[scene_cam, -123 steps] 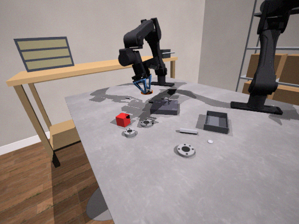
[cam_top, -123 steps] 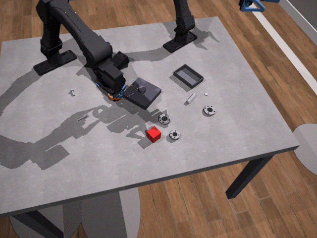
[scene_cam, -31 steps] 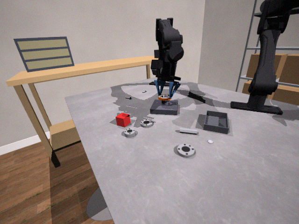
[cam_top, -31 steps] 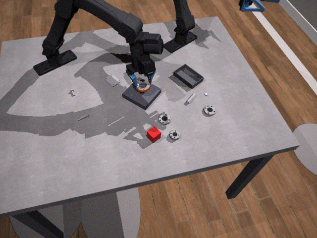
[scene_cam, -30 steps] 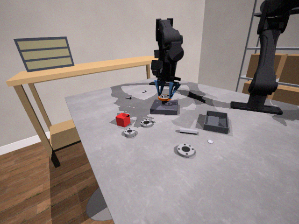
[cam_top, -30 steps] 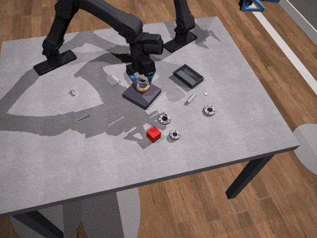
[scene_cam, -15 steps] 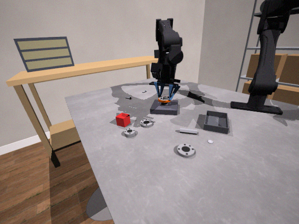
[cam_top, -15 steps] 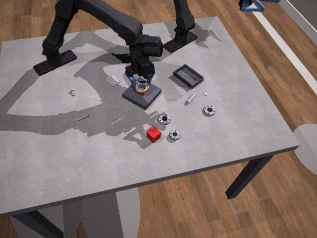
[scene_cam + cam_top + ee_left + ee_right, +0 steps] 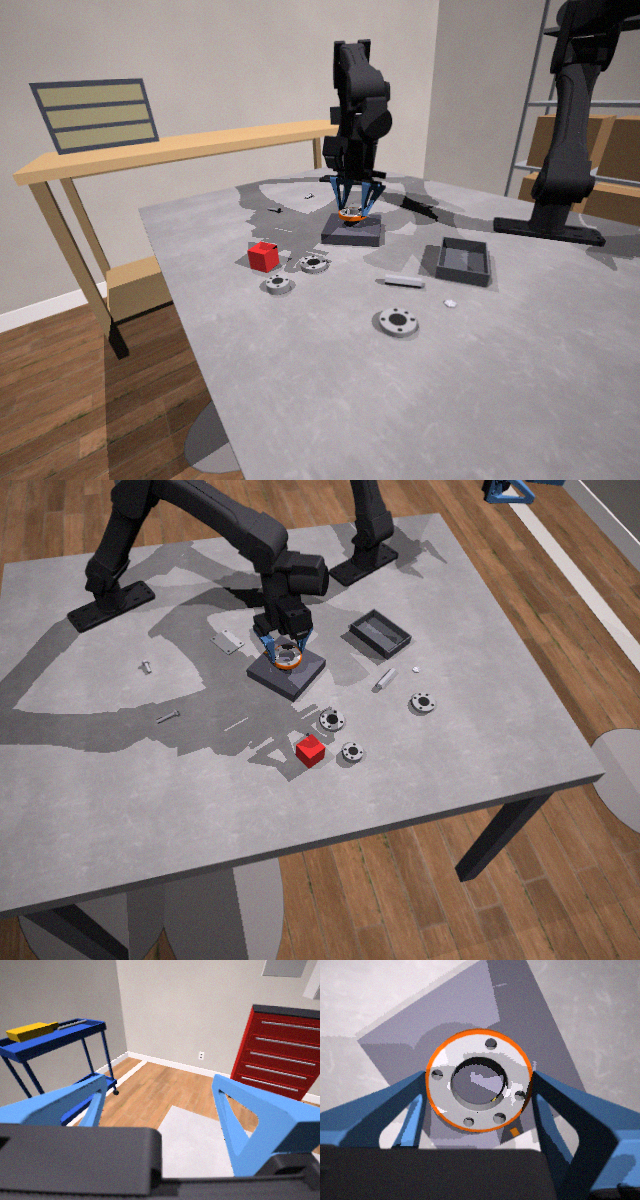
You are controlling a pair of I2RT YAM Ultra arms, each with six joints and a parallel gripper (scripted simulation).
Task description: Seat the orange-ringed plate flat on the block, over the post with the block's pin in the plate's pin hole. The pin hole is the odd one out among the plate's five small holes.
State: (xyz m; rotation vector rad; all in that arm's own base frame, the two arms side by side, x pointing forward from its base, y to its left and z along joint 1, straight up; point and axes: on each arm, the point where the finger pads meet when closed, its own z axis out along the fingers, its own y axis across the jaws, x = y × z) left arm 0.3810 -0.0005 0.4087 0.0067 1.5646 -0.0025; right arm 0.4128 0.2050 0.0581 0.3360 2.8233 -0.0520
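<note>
Now: the dark block 20 mm behind my right hand, 20 mm to the right of it and 40 mm below it. Round my right hand: dark tray: 50 mm behind, 240 mm to the left, 50 mm below; red cube: 220 mm ahead, 10 mm to the right, 40 mm below; bolt: 60 mm ahead, 260 mm to the right, 50 mm below.
</note>
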